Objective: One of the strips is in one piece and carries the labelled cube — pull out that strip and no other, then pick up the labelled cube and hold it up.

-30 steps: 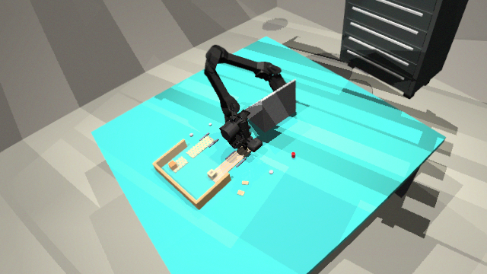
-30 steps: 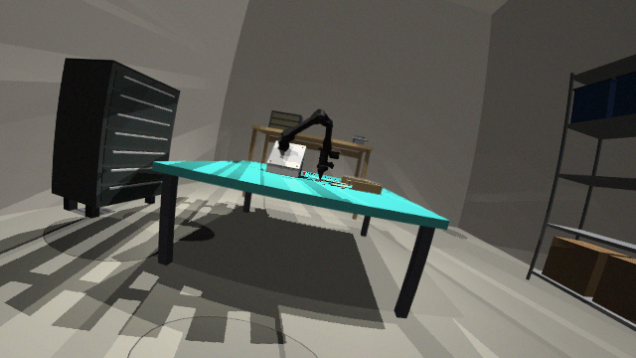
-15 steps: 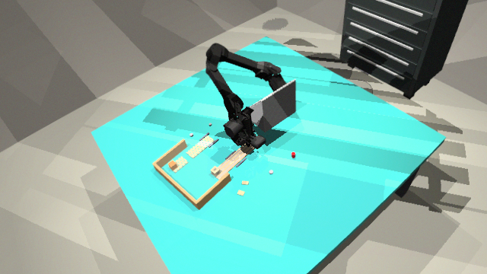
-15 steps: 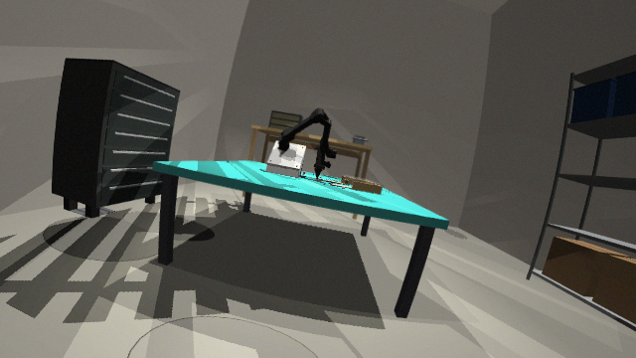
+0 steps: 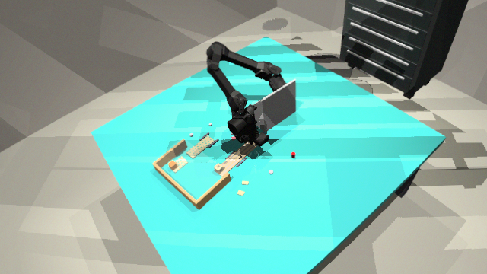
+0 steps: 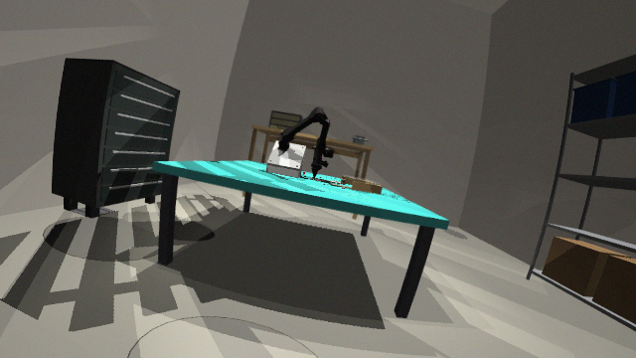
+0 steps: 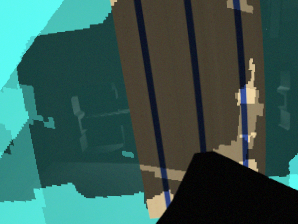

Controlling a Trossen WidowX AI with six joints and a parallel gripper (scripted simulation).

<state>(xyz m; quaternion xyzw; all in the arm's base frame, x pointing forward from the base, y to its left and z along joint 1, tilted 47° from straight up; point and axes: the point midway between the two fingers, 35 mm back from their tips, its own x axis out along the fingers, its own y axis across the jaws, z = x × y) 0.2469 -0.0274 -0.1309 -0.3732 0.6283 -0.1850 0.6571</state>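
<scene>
Right now my gripper tip is 90 mm short of the pale strip and 20 mm to the right of it. The rest, counted from my gripper tip: cream cube 200 mm ahead, 40 mm to the left, 20 mm above.
</scene>
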